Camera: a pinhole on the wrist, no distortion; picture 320 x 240 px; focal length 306.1 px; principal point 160.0 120.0 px. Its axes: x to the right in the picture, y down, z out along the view. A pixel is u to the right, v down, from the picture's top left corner.
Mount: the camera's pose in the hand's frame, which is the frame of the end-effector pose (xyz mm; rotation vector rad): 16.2 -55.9 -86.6 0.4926 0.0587 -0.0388
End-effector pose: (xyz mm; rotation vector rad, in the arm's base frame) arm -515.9 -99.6 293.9 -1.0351 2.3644 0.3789
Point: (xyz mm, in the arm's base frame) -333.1 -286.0 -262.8
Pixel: 305 153
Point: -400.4 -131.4 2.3
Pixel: 232 222
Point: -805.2 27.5 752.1
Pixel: behind the camera
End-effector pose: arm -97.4 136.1 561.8 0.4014 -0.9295 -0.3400
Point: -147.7 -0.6 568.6
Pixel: 184 151
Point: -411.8 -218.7 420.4
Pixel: 64 12
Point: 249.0 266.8 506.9
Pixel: behind the camera
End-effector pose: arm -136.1 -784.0 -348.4 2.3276 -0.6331 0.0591
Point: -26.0 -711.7 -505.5
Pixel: 176 32
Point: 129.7 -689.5 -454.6
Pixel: outside the picture
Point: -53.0 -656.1 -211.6
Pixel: behind the camera
